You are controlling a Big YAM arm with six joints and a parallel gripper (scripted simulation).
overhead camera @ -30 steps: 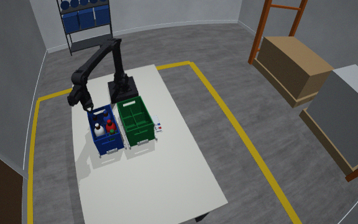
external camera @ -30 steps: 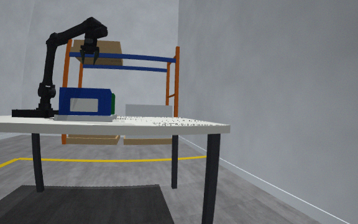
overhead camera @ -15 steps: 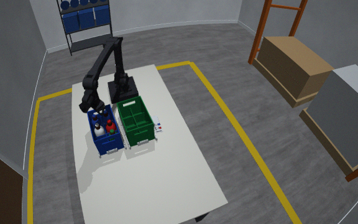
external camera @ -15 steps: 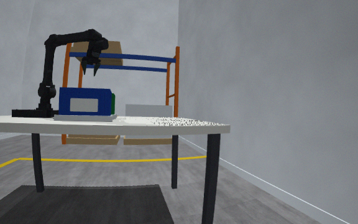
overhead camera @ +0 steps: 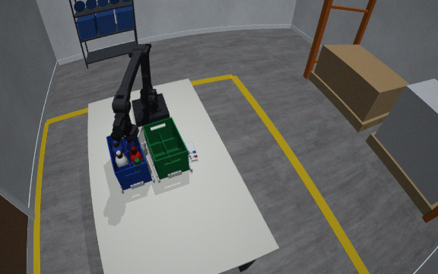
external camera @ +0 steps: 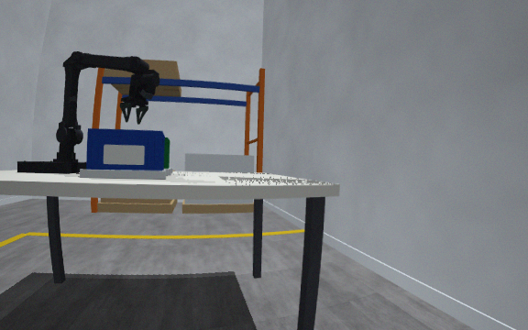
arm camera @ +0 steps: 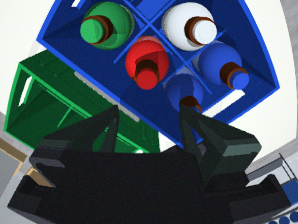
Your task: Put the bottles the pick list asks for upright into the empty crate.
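The red bottle lies 140 mm below my hand. Also, from my hand: blue crate (150 mm below, 50 mm to the right); blue bottle (140 mm below, 90 mm behind); white bottle (140 mm below, 90 mm to the right, 10 mm behind).
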